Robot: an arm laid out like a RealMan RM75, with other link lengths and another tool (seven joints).
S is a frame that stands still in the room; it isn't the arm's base.
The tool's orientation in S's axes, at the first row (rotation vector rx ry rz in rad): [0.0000 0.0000 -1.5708]
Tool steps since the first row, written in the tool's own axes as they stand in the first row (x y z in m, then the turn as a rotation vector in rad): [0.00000 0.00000 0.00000 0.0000 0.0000 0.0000]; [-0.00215 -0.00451 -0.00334 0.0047 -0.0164 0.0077]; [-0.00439 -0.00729 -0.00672 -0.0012 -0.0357 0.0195]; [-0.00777 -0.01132 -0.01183 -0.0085 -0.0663 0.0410]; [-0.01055 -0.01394 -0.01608 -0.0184 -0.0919 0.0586]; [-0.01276 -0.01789 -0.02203 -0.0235 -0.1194 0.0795]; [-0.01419 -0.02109 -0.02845 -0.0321 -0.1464 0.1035]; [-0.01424 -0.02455 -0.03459 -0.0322 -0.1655 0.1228]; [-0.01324 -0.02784 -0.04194 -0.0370 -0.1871 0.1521]
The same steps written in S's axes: [0.00000 0.00000 0.00000 0.0000 0.0000 0.0000]; [-0.00451 0.00215 -0.00334 -0.0164 -0.0047 0.0077]; [-0.00729 0.00439 -0.00672 -0.0357 0.0012 0.0195]; [-0.01132 0.00777 -0.01183 -0.0663 0.0085 0.0410]; [-0.01394 0.01055 -0.01608 -0.0919 0.0184 0.0586]; [-0.01789 0.01276 -0.02203 -0.1194 0.0235 0.0795]; [-0.02109 0.01419 -0.02845 -0.1464 0.0321 0.1035]; [-0.02455 0.01424 -0.03459 -0.1655 0.0322 0.1228]; [-0.02784 0.01324 -0.04194 -0.1871 0.0370 0.1521]
